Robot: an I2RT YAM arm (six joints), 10 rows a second.
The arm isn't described. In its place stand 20 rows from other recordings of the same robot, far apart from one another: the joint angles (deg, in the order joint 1, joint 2, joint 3, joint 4, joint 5, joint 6), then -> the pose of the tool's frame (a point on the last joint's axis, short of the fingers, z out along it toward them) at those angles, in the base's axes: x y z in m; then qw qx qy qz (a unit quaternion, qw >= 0).
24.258, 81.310, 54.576, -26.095, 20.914, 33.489 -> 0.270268 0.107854 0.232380 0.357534 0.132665 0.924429 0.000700
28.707, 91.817, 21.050, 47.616, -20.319, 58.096 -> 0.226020 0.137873 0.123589 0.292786 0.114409 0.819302 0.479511
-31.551, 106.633, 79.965, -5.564, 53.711, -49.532 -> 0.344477 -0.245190 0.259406 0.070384 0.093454 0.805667 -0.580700
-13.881, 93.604, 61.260, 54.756, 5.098, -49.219 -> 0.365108 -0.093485 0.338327 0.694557 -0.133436 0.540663 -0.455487
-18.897, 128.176, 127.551, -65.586, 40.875, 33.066 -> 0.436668 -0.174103 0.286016 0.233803 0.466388 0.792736 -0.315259
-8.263, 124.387, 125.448, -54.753, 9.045, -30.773 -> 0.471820 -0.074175 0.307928 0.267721 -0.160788 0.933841 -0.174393
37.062, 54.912, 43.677, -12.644, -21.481, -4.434 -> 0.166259 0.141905 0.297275 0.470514 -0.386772 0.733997 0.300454
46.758, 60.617, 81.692, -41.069, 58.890, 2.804 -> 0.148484 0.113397 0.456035 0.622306 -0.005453 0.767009 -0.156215
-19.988, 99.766, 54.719, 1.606, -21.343, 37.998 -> 0.341002 -0.110246 0.169002 0.356970 0.373528 0.825047 0.228795
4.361, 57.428, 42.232, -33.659, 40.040, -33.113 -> 0.197828 -0.007882 0.253411 0.240242 -0.168644 0.871679 -0.392453
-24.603, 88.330, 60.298, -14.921, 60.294, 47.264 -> 0.281562 -0.162936 0.252765 0.428883 0.627600 0.524359 -0.383700
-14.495, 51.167, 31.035, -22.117, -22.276, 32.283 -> 0.181813 -0.033064 0.219257 0.365042 0.284402 0.854519 0.235917
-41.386, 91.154, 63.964, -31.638, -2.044, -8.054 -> 0.246462 -0.215486 0.225111 0.251209 0.271611 0.923993 -0.096736
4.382, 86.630, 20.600, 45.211, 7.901, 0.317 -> 0.260578 0.015060 0.138717 0.568207 0.009960 0.822145 -0.033451
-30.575, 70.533, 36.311, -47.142, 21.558, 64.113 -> 0.152132 -0.105074 0.168339 0.124623 0.729950 0.653394 -0.157221
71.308, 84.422, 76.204, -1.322, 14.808, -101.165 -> 0.121529 0.330817 0.382646 0.593511 -0.749997 0.132743 -0.260057
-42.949, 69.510, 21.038, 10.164, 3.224, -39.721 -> 0.160322 -0.151972 0.149259 0.310490 0.037597 0.898911 -0.306826
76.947, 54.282, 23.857, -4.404, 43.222, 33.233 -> 0.066562 0.179157 0.198431 0.514076 -0.148484 0.828278 0.166234
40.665, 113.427, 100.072, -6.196, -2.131, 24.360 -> 0.363575 0.314083 0.320857 0.478136 -0.126440 0.806982 0.322767
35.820, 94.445, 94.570, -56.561, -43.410, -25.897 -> 0.261811 0.219135 0.354030 0.236632 -0.547922 0.708835 0.375951
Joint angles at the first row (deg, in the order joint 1, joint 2, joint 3, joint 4, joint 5, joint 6):
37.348, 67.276, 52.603, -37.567, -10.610, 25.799
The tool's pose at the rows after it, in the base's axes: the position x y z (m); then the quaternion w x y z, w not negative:
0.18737 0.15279 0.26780 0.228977 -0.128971 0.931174 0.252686
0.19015 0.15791 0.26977 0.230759 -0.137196 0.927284 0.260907
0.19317 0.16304 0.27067 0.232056 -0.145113 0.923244 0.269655
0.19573 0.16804 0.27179 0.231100 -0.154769 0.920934 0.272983
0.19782 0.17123 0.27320 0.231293 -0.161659 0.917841 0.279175
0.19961 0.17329 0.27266 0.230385 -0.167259 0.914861 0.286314
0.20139 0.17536 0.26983 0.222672 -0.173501 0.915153 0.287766
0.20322 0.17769 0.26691 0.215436 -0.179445 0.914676 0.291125
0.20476 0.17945 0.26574 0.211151 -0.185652 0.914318 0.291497
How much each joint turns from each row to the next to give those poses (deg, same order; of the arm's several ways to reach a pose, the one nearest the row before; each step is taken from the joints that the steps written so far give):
0.158, 0.887, 0.556, 1.008, -0.940, -0.026
0.450, 1.011, 0.853, 0.915, -0.705, -0.272
0.384, 1.071, 0.662, 1.154, -0.813, -0.259
0.458, 1.167, 0.975, 0.313, -0.456, -0.574
0.159, 0.713, 0.663, 0.473, -0.744, -0.404
-0.022, 0.532, 0.113, 0.782, -0.964, -0.350
0.001, 0.911, 0.177, -0.021, -0.815, -0.560
0.021, 0.912, 0.110, 0.238, -0.940, -0.453
0.022, 0.719, 0.374, -0.150, -0.502, -0.637

